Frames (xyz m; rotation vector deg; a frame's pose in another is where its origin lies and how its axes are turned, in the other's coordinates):
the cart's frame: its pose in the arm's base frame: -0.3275 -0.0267 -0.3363 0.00 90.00 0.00
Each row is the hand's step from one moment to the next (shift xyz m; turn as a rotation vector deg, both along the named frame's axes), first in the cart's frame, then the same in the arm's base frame.
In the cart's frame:
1: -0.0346 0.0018 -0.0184 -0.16 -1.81 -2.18
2: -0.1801 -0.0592 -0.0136 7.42 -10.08 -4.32
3: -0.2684 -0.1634 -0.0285 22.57 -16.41 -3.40
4: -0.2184 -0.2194 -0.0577 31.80 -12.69 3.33
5: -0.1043 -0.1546 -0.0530 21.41 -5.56 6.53
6: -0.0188 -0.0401 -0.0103 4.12 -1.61 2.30
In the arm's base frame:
1: -0.0184 0.0018 0.0346 -2.18 -1.81 0.16
2: -0.0136 -0.0592 0.1801 -4.32 -10.08 -7.42
3: -0.0285 -0.1634 0.2684 -3.40 -16.41 -22.57
4: -0.0577 -0.2194 0.2184 3.33 -12.69 -31.80
5: -0.0530 -0.1546 0.1043 6.53 -5.56 -21.41
6: -0.0103 -0.0401 0.0188 2.30 -1.61 -4.12

